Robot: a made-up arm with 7 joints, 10 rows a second.
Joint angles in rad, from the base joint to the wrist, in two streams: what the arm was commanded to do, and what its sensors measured. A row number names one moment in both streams.
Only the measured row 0 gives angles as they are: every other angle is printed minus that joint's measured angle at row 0.
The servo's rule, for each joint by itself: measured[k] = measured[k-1] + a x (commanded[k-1-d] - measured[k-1]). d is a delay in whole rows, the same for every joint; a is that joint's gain. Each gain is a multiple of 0.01, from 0.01 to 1. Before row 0 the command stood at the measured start. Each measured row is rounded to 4 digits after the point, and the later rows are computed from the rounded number. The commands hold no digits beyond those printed.
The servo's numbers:
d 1
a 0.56 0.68 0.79 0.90 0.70 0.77 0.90
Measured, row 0:
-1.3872, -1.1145, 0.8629, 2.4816, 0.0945, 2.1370, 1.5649
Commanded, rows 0 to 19:
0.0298, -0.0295, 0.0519, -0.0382, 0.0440, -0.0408, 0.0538
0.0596, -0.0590, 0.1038, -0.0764, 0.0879, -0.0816, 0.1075
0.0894, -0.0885, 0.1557, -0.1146, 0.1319, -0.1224, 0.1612
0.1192, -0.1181, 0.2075, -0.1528, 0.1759, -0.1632, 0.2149
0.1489, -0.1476, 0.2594, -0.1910, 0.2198, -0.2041, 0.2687
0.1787, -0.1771, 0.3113, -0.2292, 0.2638, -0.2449, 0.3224
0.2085, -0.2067, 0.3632, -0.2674, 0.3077, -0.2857, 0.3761
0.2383, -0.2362, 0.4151, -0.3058, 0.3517, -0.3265, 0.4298
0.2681, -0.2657, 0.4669, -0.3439, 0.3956, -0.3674, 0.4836
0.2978, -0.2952, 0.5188, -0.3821, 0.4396, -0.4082, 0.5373
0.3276, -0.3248, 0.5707, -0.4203, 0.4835, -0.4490, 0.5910
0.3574, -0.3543, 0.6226, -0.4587, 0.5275, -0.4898, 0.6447
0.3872, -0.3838, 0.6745, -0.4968, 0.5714, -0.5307, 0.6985
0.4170, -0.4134, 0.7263, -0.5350, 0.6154, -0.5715, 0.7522
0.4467, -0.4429, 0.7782, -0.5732, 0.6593, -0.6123, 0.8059
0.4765, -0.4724, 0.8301, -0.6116, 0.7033, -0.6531, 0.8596
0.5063, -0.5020, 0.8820, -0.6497, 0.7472, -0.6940, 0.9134
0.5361, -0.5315, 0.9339, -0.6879, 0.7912, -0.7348, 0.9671
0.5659, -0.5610, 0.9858, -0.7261, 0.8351, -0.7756, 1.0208
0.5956, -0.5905, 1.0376, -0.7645, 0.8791, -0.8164, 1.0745
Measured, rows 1 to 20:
0.0000, 0.0000, 0.0000, 0.0000, 0.0000, 0.0000, 0.0000
0.0167, -0.0201, 0.0410, -0.0344, 0.0308, -0.0314, 0.0484
0.0407, -0.0466, 0.0906, -0.0722, 0.0708, -0.0701, 0.1016
0.0680, -0.0751, 0.1420, -0.1104, 0.1136, -0.1104, 0.1552
0.0967, -0.1043, 0.1937, -0.1486, 0.1572, -0.1511, 0.2089
0.1259, -0.1337, 0.2456, -0.1868, 0.2010, -0.1919, 0.2627
0.1555, -0.1632, 0.2975, -0.2250, 0.2450, -0.2327, 0.3164
0.1852, -0.1928, 0.3494, -0.2632, 0.2889, -0.2735, 0.3701
0.2149, -0.2223, 0.4013, -0.3015, 0.3329, -0.3143, 0.4238
0.2447, -0.2518, 0.4531, -0.3397, 0.3768, -0.3552, 0.4776
0.2744, -0.2813, 0.5050, -0.3779, 0.4208, -0.3960, 0.5313
0.3042, -0.3109, 0.5569, -0.4161, 0.4647, -0.4368, 0.5850
0.3340, -0.3404, 0.6088, -0.4544, 0.5087, -0.4776, 0.6387
0.3638, -0.3699, 0.6607, -0.4926, 0.5526, -0.5185, 0.6925
0.3936, -0.3995, 0.7125, -0.5308, 0.5966, -0.5593, 0.7462
0.4233, -0.4290, 0.7644, -0.5690, 0.6405, -0.6001, 0.7999
0.4531, -0.4585, 0.8163, -0.6073, 0.6845, -0.6409, 0.8536
0.4829, -0.4881, 0.8682, -0.6455, 0.7284, -0.6818, 0.9074
0.5127, -0.5176, 0.9201, -0.6837, 0.7724, -0.7226, 0.9611
0.5425, -0.5471, 0.9720, -0.7219, 0.8163, -0.7634, 1.0148

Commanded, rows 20 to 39:
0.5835, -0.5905, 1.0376, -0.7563, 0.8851, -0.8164, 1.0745
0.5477, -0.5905, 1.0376, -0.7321, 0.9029, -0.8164, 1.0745
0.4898, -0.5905, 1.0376, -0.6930, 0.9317, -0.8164, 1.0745
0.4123, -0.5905, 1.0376, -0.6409, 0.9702, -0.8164, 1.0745
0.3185, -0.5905, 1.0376, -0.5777, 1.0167, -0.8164, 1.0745
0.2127, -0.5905, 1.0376, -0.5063, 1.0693, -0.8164, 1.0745
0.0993, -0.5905, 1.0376, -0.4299, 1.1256, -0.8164, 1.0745
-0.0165, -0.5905, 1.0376, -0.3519, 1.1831, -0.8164, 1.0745
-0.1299, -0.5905, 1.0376, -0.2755, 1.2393, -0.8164, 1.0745
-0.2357, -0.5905, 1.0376, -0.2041, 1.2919, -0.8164, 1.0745
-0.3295, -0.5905, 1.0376, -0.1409, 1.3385, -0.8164, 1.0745
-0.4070, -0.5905, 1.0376, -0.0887, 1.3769, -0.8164, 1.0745
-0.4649, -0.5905, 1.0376, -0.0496, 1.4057, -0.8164, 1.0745
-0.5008, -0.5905, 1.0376, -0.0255, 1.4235, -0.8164, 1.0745
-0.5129, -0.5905, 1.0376, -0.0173, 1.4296, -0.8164, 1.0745
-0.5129, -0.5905, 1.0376, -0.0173, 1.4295, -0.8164, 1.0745
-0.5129, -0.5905, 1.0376, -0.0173, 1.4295, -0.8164, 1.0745
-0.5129, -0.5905, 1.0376, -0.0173, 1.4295, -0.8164, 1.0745
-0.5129, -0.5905, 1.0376, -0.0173, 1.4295, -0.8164, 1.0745
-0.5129, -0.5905, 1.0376, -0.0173, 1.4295, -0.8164, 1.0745
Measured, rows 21 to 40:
0.5722, -0.5766, 1.0238, -0.7602, 0.8603, -0.8042, 1.0685
0.5785, -0.5861, 1.0347, -0.7567, 0.8777, -0.8136, 1.0739
0.5613, -0.5891, 1.0370, -0.7346, 0.8953, -0.8158, 1.0744
0.5213, -0.5901, 1.0375, -0.6972, 0.9208, -0.8163, 1.0745
0.4603, -0.5904, 1.0376, -0.6465, 0.9554, -0.8164, 1.0745
0.3809, -0.5905, 1.0376, -0.5846, 0.9983, -0.8164, 1.0745
0.2867, -0.5905, 1.0376, -0.5141, 1.0480, -0.8164, 1.0745
0.1818, -0.5905, 1.0376, -0.4383, 1.1023, -0.8164, 1.0745
0.0708, -0.5905, 1.0376, -0.3605, 1.1589, -0.8164, 1.0745
-0.0416, -0.5905, 1.0376, -0.2840, 1.2152, -0.8164, 1.0745
-0.1503, -0.5905, 1.0376, -0.2121, 1.2689, -0.8164, 1.0745
-0.2507, -0.5905, 1.0376, -0.1480, 1.3176, -0.8164, 1.0745
-0.3382, -0.5905, 1.0376, -0.0946, 1.3591, -0.8164, 1.0745
-0.4092, -0.5905, 1.0376, -0.0541, 1.3917, -0.8164, 1.0745
-0.4605, -0.5905, 1.0376, -0.0284, 1.4140, -0.8164, 1.0745
-0.4898, -0.5905, 1.0376, -0.0184, 1.4249, -0.8164, 1.0745
-0.5027, -0.5905, 1.0376, -0.0174, 1.4281, -0.8164, 1.0745
-0.5084, -0.5905, 1.0376, -0.0173, 1.4291, -0.8164, 1.0745
-0.5109, -0.5905, 1.0376, -0.0173, 1.4294, -0.8164, 1.0745
-0.5120, -0.5905, 1.0376, -0.0173, 1.4295, -0.8164, 1.0745

